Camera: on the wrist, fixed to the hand. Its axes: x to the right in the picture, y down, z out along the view.
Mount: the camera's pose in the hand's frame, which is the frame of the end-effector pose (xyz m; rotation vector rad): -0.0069 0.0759 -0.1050 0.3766 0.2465 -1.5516
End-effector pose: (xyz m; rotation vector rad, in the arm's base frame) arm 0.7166 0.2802 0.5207 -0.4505 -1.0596 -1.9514
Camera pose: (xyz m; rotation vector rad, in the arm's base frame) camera 0.7906 0.1769 0.4943 -0.9284 1.4263 2.2200
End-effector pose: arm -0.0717 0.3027 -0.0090 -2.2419 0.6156 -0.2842
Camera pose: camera -0.1439 0.1959 0.0053 -1.8448 -1.1093 -1.2801
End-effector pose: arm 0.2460 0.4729 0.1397 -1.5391 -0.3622 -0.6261
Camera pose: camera 0.2674 0.3645 0.0718 -0.5506 -1.4105 -1.7669
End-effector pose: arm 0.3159 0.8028 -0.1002 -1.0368 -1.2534 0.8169
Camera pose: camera 0.4225 0.8051 -0.1742 0.2802 -1.1998 -0.2976
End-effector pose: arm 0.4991 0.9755 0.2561 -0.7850 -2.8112 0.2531
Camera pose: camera 0.5681 1.0472 0.3394 1.3027 -2.1908 0.3142
